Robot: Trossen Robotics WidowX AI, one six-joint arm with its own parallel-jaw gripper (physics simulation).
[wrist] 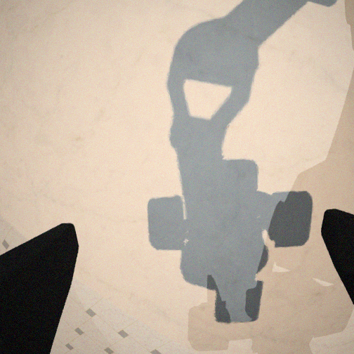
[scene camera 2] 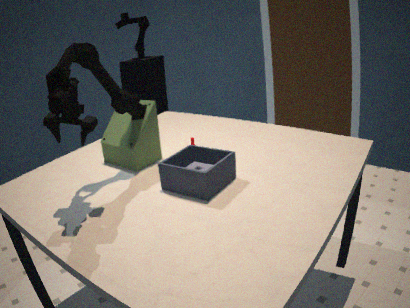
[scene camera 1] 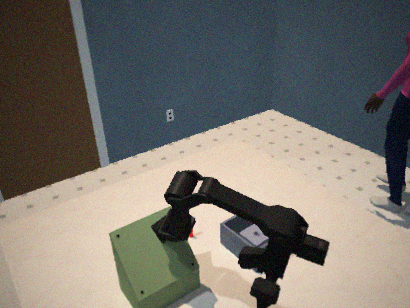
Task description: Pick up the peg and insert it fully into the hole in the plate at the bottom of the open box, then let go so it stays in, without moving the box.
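Seen in the pictures: gripper, fingertip midpoint: [scene camera 2: 71, 144]; arm's base at its link origin: [scene camera 2: 139, 112] [scene camera 1: 164, 229].
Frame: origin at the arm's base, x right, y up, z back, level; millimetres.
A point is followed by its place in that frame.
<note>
A small red peg [scene camera 1: 191, 233] @(x -88, y -189, z -183 mm) [scene camera 2: 192, 141] @(x -88, y -140, z -187 mm) stands upright on the table, partly hidden by the arm in scene camera 1 and by the box in scene camera 2. The open grey box [scene camera 1: 232, 241] @(x 84, y -150, z -230 mm) [scene camera 2: 182, 182] @(x 213, y -160, z -315 mm) sits on the table near the peg, apart from it. A pale plate [scene camera 1: 248, 234] @(x 100, y -150, z -299 mm) [scene camera 2: 194, 165] @(x 101, y -150, z -299 mm) with a dark hole lies at its bottom. My gripper [scene camera 2: 71, 143] @(x 396, y 9, z -4 mm) [wrist: 203, 231] is wide open and empty, pointing down, high above the table and well away from box and peg. The peg and box do not show in the wrist view.
A green sloped block [scene camera 1: 145, 255] @(x 21, y -35, z 93 mm) [scene camera 2: 119, 150] @(x 101, y -133, z 50 mm) carries the arm's base, close beside the box. The table [scene camera 2: 240, 240] @(x 385, y -208, z -588 mm) shows the arm's shadow. A second dark arm stands on a black pedestal [scene camera 2: 143, 82] behind the table. A person [scene camera 1: 397, 145] stands at the right in scene camera 1.
</note>
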